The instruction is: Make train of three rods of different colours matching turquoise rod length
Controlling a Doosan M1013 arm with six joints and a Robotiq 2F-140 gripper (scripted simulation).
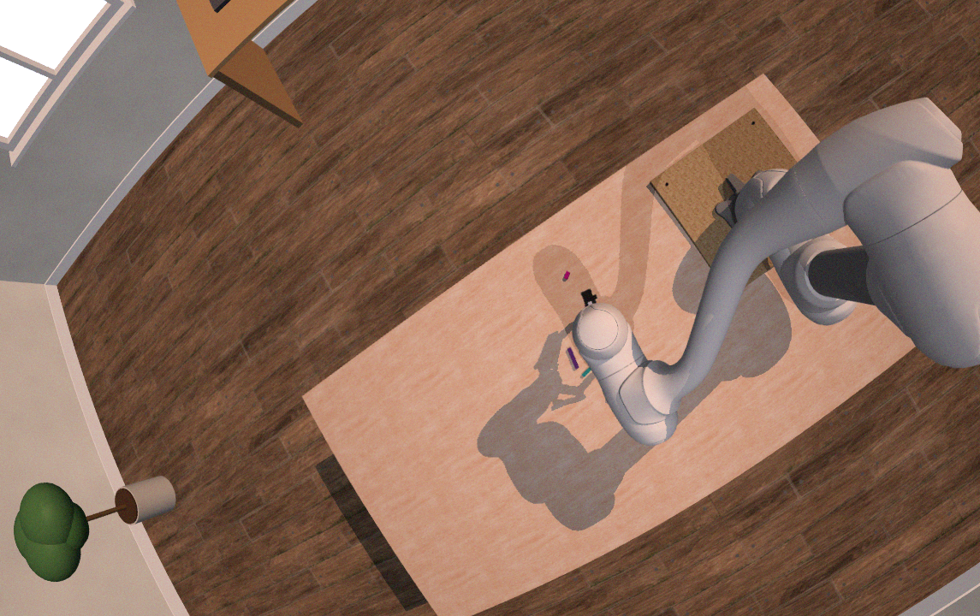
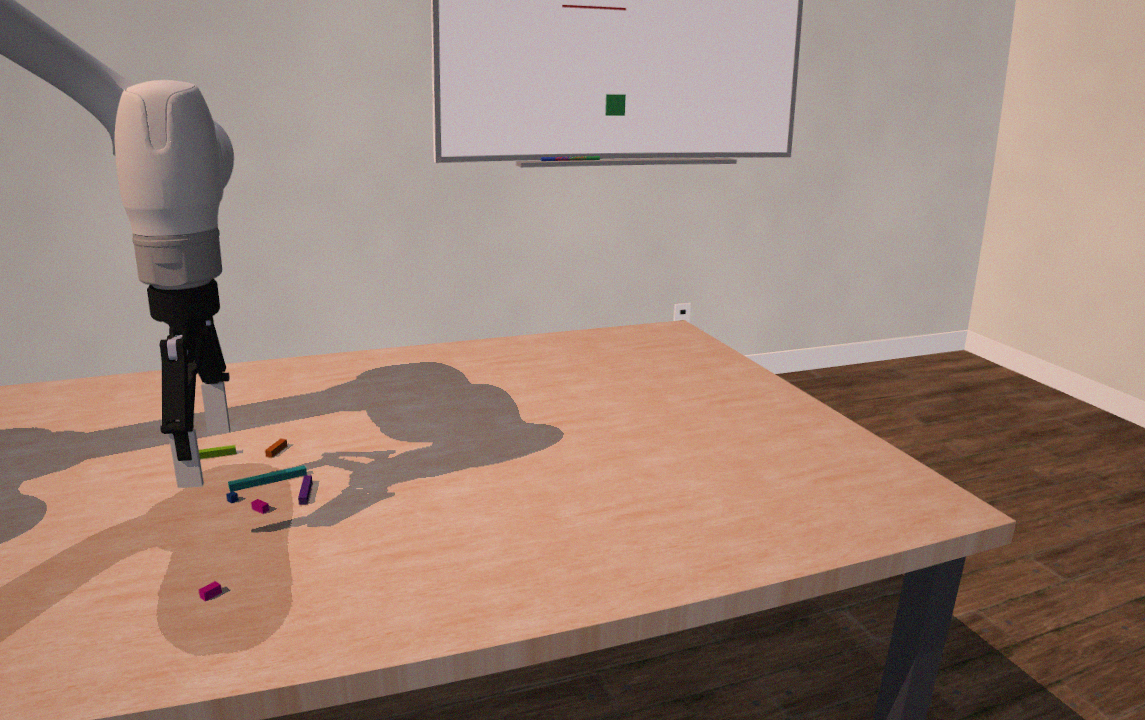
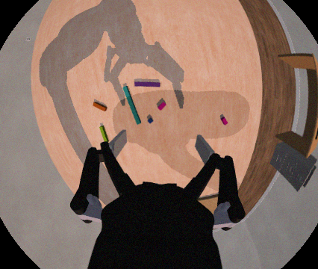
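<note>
Now: hand 80 mm above the blue rod, 20 mm to the right of it and 20 mm short of it. Also, from my hand: purple rod (110 mm ahead, 80 mm below, 10 mm to the left); turquoise rod (80 mm below, 70 mm ahead, 60 mm to the left); lime rod (170 mm to the left, 80 mm below, 10 mm ahead).
</note>
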